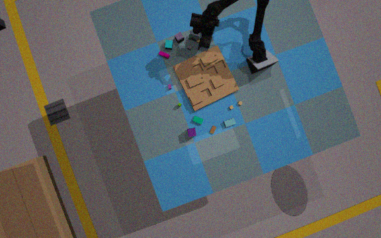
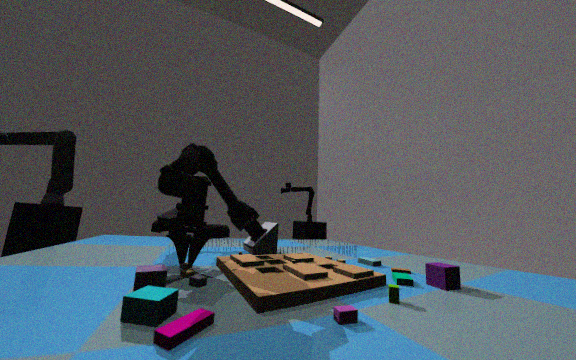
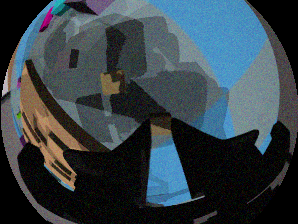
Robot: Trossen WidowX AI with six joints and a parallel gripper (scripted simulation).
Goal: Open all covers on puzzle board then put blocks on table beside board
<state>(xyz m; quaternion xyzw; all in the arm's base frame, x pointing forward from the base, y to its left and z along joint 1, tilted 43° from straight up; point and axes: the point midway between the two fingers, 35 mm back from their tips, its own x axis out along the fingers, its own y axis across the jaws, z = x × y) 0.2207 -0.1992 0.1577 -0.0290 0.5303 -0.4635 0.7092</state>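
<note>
The grey block lies 12 cm ahead of my gripper tip and 2 cm to the left of it. From my gripper tip the other things lie so: magenta block (32 cm ahead, 20 cm to the left); then magenta bar (28 cm ahead); then teal cube (23 cm ahead, 4 cm to the right, 1 cm above).
</note>
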